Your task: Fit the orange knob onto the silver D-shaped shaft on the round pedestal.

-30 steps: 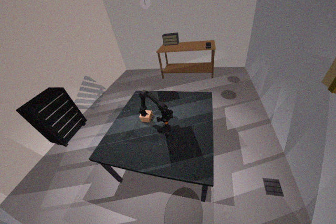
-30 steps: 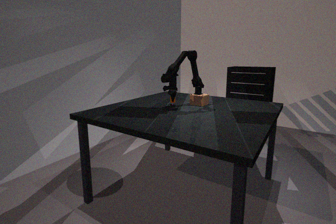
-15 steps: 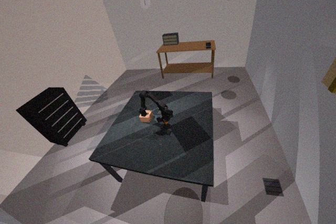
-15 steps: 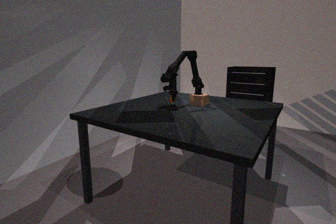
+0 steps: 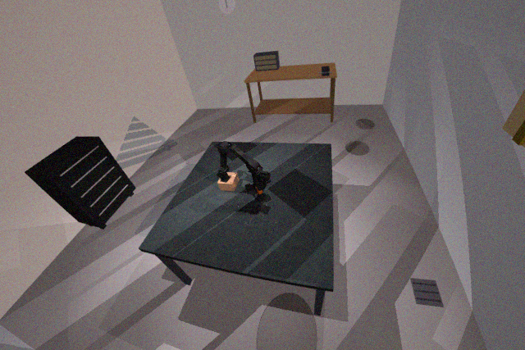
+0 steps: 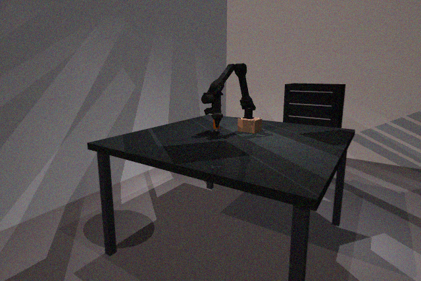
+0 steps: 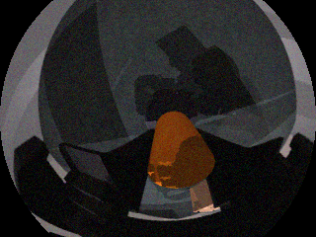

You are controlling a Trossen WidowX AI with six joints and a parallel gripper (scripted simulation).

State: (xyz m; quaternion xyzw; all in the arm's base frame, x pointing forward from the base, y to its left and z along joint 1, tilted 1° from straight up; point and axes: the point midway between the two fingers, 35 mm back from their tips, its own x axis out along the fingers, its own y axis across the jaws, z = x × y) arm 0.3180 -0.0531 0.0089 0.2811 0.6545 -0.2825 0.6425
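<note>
The orange knob lies 3 cm above my gripper tip. The rest, counted from my gripper tip: round pedestal 4 cm below.
</note>
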